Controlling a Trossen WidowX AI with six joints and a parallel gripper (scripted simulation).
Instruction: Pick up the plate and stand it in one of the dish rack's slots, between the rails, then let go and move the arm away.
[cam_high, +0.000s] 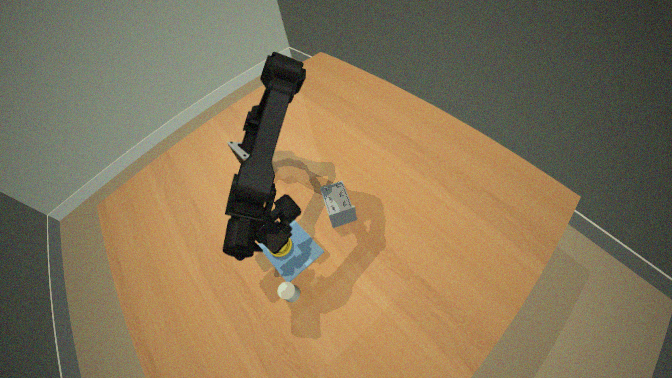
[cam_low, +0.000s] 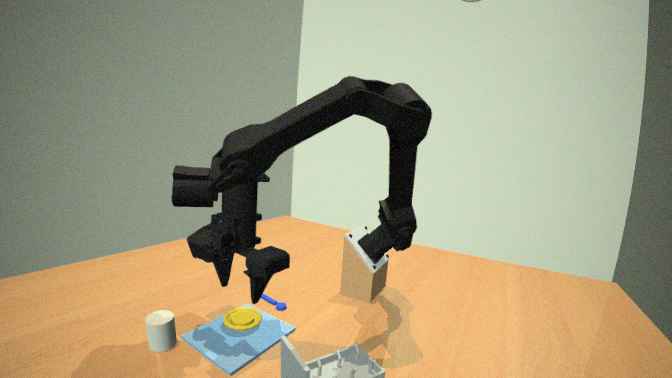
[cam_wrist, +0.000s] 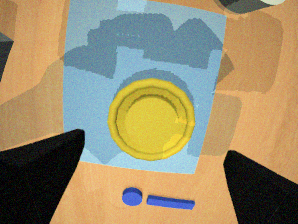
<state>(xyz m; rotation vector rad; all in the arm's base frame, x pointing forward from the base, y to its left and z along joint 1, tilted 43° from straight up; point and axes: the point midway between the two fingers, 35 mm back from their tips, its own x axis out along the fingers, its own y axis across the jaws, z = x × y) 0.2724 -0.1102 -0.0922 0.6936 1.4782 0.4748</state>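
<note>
My gripper tip is now 5 cm above the yellow plate. Also, from my gripper tip: grey dish rack: 20 cm to the left, 4 cm below, 3 cm ahead; then small blue spoon: 10 cm behind, 6 cm below; then white cup: 11 cm ahead, 7 cm to the right, 4 cm below.
</note>
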